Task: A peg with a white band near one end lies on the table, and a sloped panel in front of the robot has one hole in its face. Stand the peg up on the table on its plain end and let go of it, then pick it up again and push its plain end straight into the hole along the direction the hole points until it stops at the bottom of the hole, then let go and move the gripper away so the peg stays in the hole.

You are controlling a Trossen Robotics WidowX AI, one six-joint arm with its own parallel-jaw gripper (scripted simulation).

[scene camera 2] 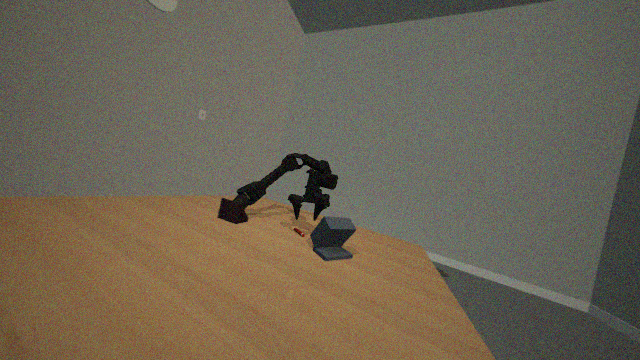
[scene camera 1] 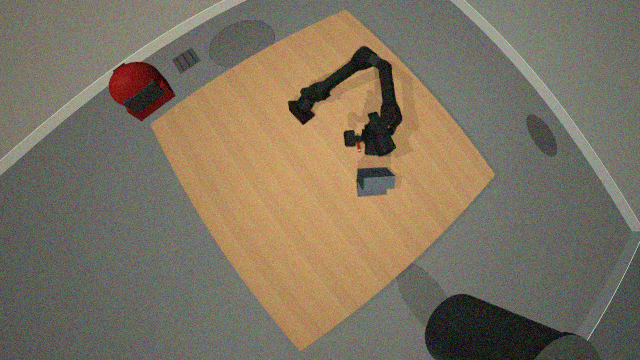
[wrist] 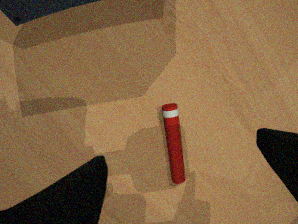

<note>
The gripper is open and holds nothing. Further things: a blue-grey sloped panel.
The gripper shows as well in the wrist view.
</note>
